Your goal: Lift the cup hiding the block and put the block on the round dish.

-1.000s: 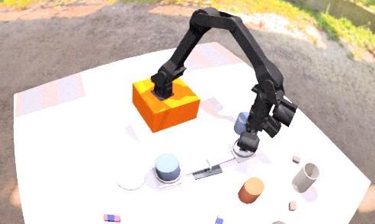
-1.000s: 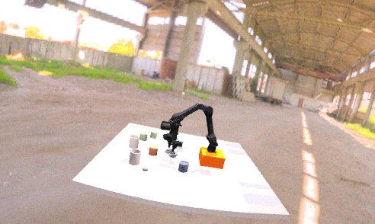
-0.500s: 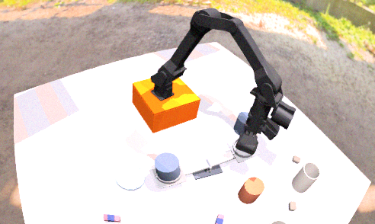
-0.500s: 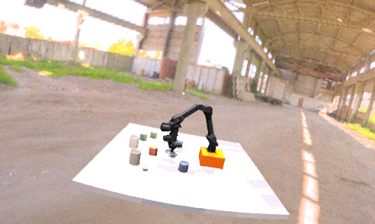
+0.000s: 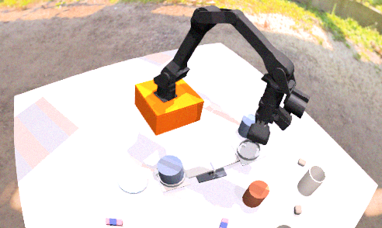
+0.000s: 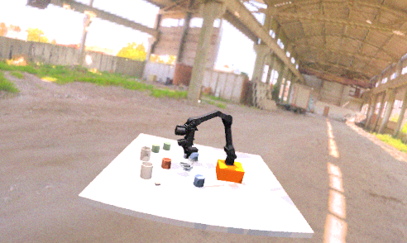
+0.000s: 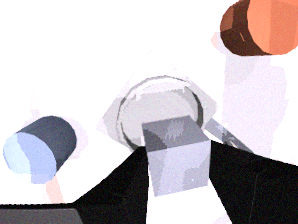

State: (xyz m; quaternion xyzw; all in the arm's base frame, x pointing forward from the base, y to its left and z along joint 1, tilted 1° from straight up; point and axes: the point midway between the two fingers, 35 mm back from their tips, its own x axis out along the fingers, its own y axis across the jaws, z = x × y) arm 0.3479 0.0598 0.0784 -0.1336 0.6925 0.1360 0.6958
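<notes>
The round white dish is 170 mm behind my gripper tip, 340 mm to the right of it and 130 mm below it. The rest, counted from my gripper tip: red-brown cylinder: 110 mm ahead, 70 mm to the right, 100 mm below.
</notes>
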